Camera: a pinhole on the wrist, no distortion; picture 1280 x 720 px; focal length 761.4 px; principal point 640.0 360.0 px. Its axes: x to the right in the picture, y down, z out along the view. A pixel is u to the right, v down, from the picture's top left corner.
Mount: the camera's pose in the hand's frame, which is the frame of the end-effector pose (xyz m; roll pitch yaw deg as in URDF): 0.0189 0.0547 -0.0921 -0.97 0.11 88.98
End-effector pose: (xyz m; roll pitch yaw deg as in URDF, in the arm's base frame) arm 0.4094 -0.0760 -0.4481 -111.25 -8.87 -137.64
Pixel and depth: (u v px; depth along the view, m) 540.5 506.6 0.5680
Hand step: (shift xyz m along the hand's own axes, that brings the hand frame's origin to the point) -0.1013 -0.0163 0.4741
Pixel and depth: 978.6 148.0 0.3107
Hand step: 0.1026 0.1920 0.2198
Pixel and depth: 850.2 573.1 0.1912
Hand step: -0.0369 0.1089 0.0981
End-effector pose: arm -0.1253 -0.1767 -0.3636 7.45 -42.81 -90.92
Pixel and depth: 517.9 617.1 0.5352
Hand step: -0.1723 -0.0267 0.4401
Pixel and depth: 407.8 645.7 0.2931
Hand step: -0.0976 -0.0321 0.1993
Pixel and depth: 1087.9 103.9 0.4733
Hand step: 0.1750 0.3313 0.3833
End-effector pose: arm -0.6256 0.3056 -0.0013 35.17 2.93 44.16
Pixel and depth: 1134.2 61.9 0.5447
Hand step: 0.2292 0.4056 0.4555
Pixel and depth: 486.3 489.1 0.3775
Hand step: -0.0528 -0.0195 0.2844
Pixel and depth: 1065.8 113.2 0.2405
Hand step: 0.0952 0.1883 0.1494
